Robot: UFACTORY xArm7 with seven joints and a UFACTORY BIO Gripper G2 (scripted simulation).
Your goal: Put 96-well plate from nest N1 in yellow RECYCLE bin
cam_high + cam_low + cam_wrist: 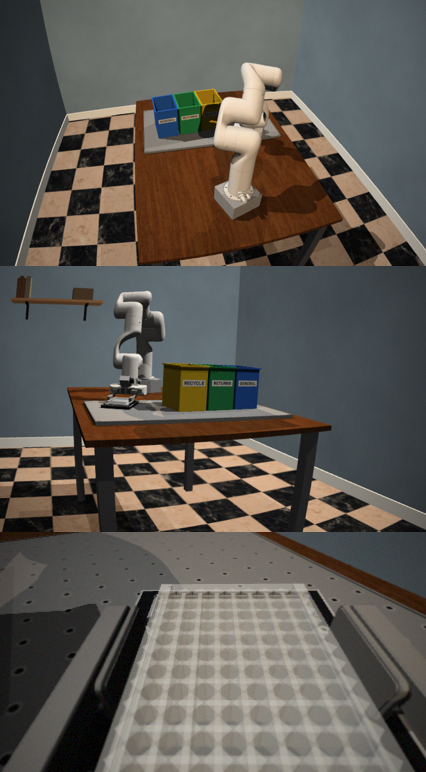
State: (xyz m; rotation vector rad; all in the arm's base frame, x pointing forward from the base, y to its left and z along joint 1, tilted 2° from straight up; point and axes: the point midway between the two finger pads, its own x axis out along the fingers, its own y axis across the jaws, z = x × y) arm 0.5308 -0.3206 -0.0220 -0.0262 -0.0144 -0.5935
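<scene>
My gripper is now 20 mm above the black plate nest. Round my hand: yellow recycle bin: 110 mm ahead, 240 mm to the left, 60 mm above; then 96-well plate: 10 mm below; then green returns bin: 110 mm ahead, 370 mm to the left, 60 mm above.
</scene>
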